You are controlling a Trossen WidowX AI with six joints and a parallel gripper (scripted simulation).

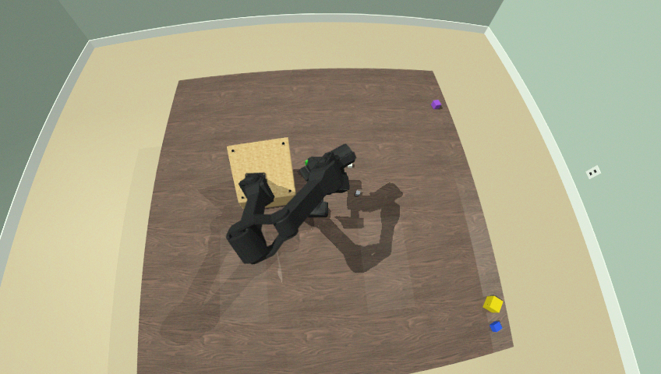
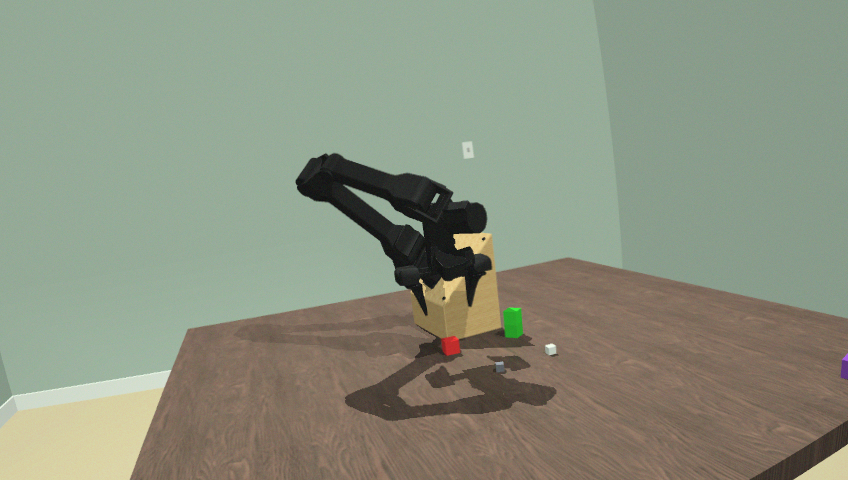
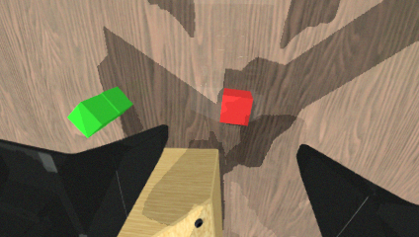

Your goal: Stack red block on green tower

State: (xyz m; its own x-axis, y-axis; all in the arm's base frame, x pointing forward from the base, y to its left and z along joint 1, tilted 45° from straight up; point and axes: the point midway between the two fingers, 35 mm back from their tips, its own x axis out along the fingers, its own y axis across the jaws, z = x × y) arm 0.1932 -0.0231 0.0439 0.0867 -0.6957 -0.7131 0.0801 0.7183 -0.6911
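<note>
My gripper tip is 7 cm above the red block. Round my gripper tip: white cube (14 cm ahead, 15 cm to the left, 8 cm below); grey cube (15 cm ahead, 3 cm to the left, 8 cm below); yellow cube (59 cm ahead, 43 cm to the right, 7 cm below).
</note>
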